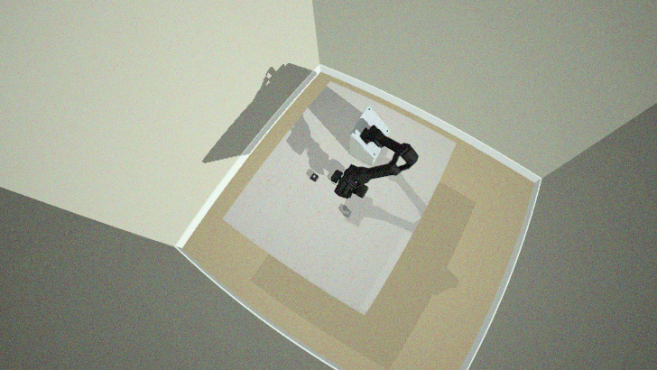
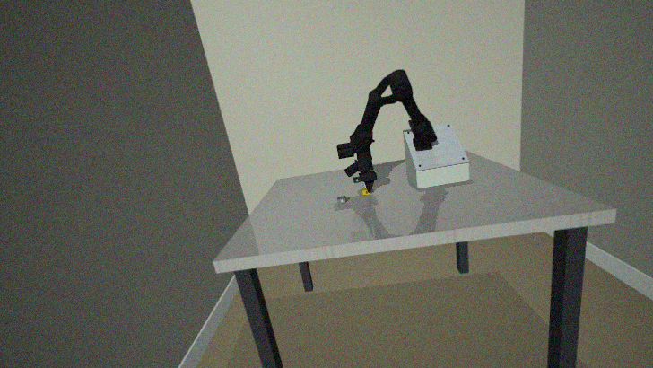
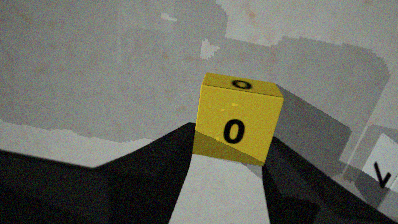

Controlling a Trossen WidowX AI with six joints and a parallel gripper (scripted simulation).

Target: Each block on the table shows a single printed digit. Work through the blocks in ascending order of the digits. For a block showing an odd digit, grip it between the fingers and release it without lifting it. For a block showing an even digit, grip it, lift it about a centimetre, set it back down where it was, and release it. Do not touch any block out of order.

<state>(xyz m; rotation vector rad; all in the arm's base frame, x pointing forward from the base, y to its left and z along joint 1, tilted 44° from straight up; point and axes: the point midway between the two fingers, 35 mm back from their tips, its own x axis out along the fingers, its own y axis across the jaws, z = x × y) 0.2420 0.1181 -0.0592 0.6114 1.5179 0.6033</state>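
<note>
Now: gripper tip 12 cm short of the grey block and 6 cm to the right of it. The rest, counted from my gripper tip: white block: 9 cm to the right, 1 cm behind; then black block: 20 cm to the right, 3 cm ahead; then yellow block: 1 cm ahead.
</note>
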